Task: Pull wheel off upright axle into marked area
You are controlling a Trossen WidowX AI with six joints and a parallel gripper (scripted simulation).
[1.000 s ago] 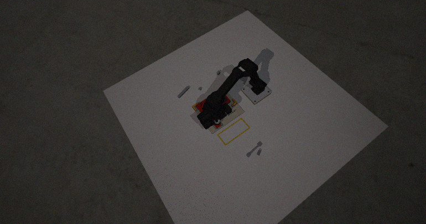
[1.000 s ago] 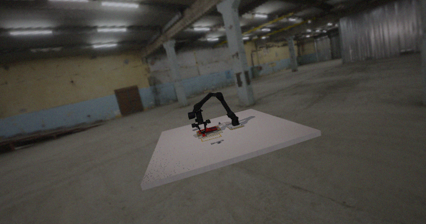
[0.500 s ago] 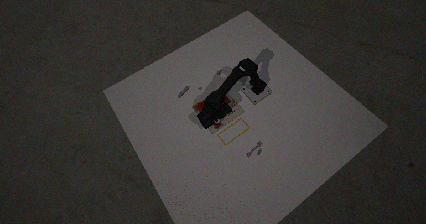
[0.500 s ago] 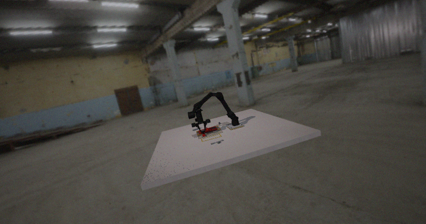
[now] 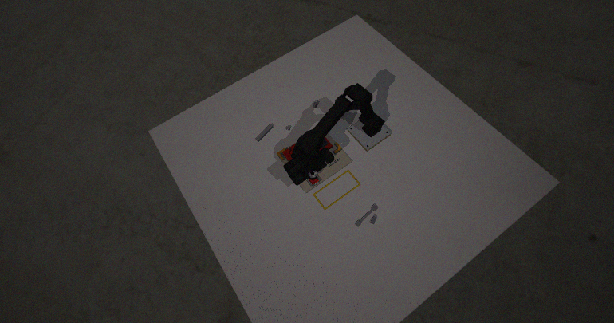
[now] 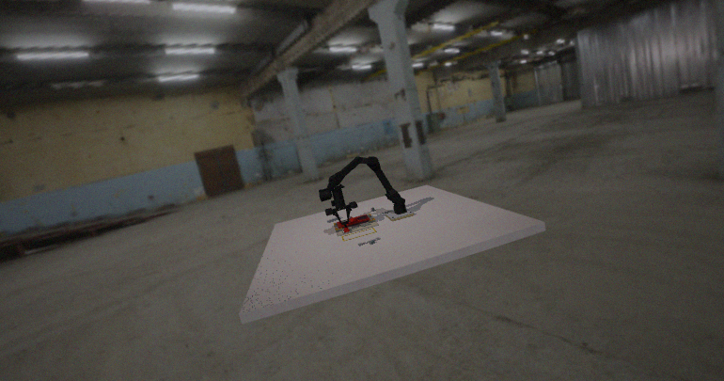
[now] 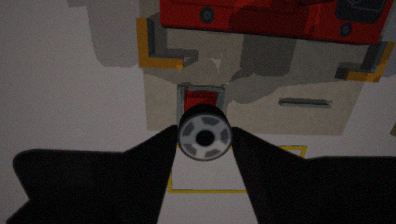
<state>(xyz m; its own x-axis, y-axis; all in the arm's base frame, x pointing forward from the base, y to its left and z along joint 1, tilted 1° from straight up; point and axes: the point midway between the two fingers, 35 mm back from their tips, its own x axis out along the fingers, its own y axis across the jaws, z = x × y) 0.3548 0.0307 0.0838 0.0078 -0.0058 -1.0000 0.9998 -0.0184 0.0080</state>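
The beige base plate is 90 mm to the right of my gripper tip, 60 mm behind it and 50 mm below it. The rest, counted from my gripper tip: wheel: right at my gripper tip.
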